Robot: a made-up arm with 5 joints.
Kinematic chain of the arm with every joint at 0, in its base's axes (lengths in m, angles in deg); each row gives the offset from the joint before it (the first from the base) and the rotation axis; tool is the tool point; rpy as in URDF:
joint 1: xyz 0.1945 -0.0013 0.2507 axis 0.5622 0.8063 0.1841
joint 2: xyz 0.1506 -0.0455 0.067 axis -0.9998 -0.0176 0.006
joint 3: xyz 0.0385 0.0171 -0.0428 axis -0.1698 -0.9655 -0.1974
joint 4: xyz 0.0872 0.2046 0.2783 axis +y
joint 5: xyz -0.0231 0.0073 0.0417 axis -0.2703 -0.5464 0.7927
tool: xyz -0.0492 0.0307 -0.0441 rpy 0 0 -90
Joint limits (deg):
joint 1: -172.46..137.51
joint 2: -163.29..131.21
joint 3: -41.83..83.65
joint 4: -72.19..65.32
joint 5: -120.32..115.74
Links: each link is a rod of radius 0.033 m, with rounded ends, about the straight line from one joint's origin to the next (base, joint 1, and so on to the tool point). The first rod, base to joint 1, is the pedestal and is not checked.
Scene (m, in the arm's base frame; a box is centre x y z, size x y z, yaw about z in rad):
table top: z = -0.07
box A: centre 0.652 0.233 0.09 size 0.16 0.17 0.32 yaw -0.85
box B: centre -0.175 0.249 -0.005 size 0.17 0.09 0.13 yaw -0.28
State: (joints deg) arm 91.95 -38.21 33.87 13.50 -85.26
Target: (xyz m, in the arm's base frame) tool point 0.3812 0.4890 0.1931
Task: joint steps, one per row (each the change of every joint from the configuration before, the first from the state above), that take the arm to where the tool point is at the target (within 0.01 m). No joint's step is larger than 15 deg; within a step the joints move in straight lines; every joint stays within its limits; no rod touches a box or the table.
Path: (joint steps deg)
1: -4.44 13.00 -2.25 -1.83 -3.38
2: -4.44 13.01 -2.24 -1.84 -3.37
3: -4.44 13.00 -2.25 -1.83 -3.38
4: -4.44 13.00 -2.24 -1.83 -3.37
5: -4.44 13.01 -2.25 -1.84 -3.38
6: 8.98 4.49 -14.15 5.86 -0.29
7: 8.97 4.48 -14.15 5.86 -0.29
8: 8.98 4.49 -14.15 5.86 -0.29
9: 8.98 4.49 -14.16 5.86 -0.29

